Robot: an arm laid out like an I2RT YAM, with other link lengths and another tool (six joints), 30 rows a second.
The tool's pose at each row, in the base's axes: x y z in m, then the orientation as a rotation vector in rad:
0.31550, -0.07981, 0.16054, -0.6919, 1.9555, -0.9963
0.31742, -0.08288, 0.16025, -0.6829, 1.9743, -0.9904
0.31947, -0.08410, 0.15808, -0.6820, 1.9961, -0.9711
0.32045, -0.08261, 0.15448, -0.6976, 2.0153, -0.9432
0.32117, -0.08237, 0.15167, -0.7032, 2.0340, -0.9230
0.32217, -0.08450, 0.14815, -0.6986, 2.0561, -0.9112
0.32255, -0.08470, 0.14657, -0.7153, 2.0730, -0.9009
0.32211, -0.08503, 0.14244, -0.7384, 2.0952, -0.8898
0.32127, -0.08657, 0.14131, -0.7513, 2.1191, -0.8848
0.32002, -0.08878, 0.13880, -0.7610, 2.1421, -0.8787
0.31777, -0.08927, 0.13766, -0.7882, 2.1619, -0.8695
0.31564, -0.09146, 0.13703, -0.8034, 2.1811, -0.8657
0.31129, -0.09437, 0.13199, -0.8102, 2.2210, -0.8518
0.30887, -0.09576, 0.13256, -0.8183, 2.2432, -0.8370
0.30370, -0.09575, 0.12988, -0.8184, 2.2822, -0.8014
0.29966, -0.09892, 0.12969, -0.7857, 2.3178, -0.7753
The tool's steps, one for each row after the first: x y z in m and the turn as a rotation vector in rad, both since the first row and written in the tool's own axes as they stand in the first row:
0.00143, -0.00160, 0.00293, -0.0088, 0.0138, 0.0084
0.00218, -0.00065, 0.00592, -0.0292, 0.0228, 0.0168
0.00206, 0.00306, 0.00745, -0.0592, 0.0237, 0.0175
0.00268, 0.00547, 0.00896, -0.0811, 0.0293, 0.0217
0.00522, 0.00717, 0.01189, -0.0962, 0.0429, 0.0290
0.00583, 0.00834, 0.01285, -0.1160, 0.0501, 0.0209
0.00802, 0.01167, 0.01407, -0.1410, 0.0607, 0.0084
0.01008, 0.01188, 0.01436, -0.1596, 0.0767, 0.0002
0.01342, 0.01292, 0.01504, -0.1771, 0.0921, -0.0052
0.01543, 0.01385, 0.01373, -0.2012, 0.1015, -0.0214
0.01843, 0.01342, 0.01299, -0.2176, 0.1142, -0.0315
0.02495, 0.01653, 0.01222, -0.2455, 0.1411, -0.0330
0.02700, 0.01555, 0.01050, -0.2664, 0.1528, -0.0340
0.03078, 0.01834, 0.00705, -0.3029, 0.1715, -0.0224
0.03532, 0.01721, 0.00492, -0.3210, 0.1951, 0.0076

